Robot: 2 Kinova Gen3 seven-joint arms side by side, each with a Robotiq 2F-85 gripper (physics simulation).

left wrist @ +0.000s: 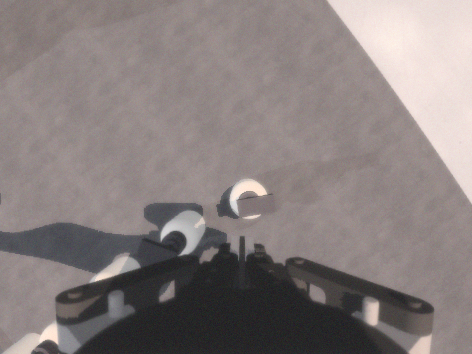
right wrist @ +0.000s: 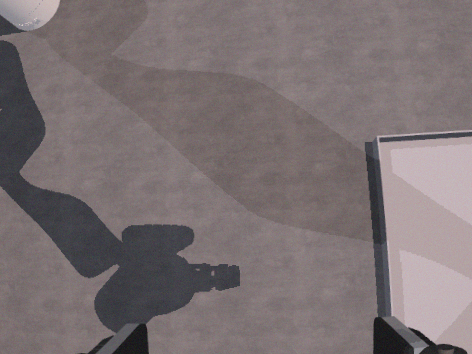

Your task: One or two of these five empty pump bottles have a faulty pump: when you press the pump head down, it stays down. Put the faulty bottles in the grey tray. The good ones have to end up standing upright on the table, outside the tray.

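Places are measured from the left arm's base along level axes (x up, y left, z back), in metres.
Pixels of known places: left gripper, between the fingertips: [left wrist: 241, 250]; right gripper, between the fingertips: [right wrist: 260, 347]; right arm's base, origin of its link: [right wrist: 34, 4].
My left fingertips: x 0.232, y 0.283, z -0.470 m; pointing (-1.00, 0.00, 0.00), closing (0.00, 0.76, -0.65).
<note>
Behind a point stands the place of what it marks.
In the left wrist view, a white pump bottle [left wrist: 241, 188] {x 0.080, y 0.300, z -0.447 m} stands upright, its flat grey-brown pump head [left wrist: 256, 205] {x 0.125, y 0.304, z -0.468 m} over its right side. My left gripper [left wrist: 241, 250] {x 0.232, y 0.283, z -0.470 m} is shut, its fingertips together just below that bottle in the view, with no bottle between them. A second white bottle [left wrist: 194, 225] {x 0.065, y 0.221, z -0.447 m} with a dark collar is to the left. A third pale bottle [left wrist: 119, 266] {x 0.039, y 0.087, z -0.426 m} is partly hidden by the gripper's linkage, and part of another [left wrist: 49, 332] {x 0.078, y -0.031, z -0.436 m} shows at the lower left. In the right wrist view, my right gripper [right wrist: 261, 336] {x 0.351, y -0.535, z -0.428 m} is open and empty. The grey tray [right wrist: 435, 175] {x 0.002, y -0.335, z -0.333 m} is at the right.
A rounded white object [right wrist: 35, 12] {x 0.032, y -0.849, z -0.035 m}, too cut off to identify, shows at the top left of the right wrist view. Dark arm shadows [right wrist: 150, 285] {x 0.000, y -0.701, z -0.432 m} lie across the table. The table's edge borders a pale area [left wrist: 425, 75] in the left wrist view.
</note>
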